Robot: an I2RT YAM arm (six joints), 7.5 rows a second.
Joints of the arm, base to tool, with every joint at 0 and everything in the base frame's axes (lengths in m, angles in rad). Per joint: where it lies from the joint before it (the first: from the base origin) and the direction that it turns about. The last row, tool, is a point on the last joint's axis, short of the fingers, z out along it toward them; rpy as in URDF.
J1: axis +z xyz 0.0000 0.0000 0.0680
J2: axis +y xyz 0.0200 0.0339 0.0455
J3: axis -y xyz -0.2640 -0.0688 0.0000
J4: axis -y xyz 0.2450 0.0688 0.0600
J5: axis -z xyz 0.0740 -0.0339 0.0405
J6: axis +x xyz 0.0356 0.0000 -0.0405
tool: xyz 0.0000 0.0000 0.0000 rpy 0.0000 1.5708 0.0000
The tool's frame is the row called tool.
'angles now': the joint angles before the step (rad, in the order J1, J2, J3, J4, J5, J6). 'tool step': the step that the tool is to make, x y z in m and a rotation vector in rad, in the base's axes. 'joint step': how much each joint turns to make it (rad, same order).
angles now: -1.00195, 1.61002, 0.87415, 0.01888, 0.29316, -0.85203
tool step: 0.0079, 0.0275, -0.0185, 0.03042, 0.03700, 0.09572
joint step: 0.06681, -0.02681, -0.09858, 0.03437, -0.01255, -0.03048
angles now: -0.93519, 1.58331, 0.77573, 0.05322, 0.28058, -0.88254
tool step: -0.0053, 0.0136, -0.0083, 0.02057, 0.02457, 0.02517
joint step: 0.01218, -0.03084, -0.05997, 0.00204, -0.00422, -0.01490
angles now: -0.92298, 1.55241, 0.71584, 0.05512, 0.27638, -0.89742
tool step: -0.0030, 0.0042, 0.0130, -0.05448, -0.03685, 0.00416
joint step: 0.00044, -0.05911, -0.01927, 0.02729, -0.00034, -0.00530
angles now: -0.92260, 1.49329, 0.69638, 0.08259, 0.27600, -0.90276
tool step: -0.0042, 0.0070, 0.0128, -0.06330, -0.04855, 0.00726
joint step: 0.00259, -0.07032, -0.03292, 0.04310, -0.00389, -0.00272
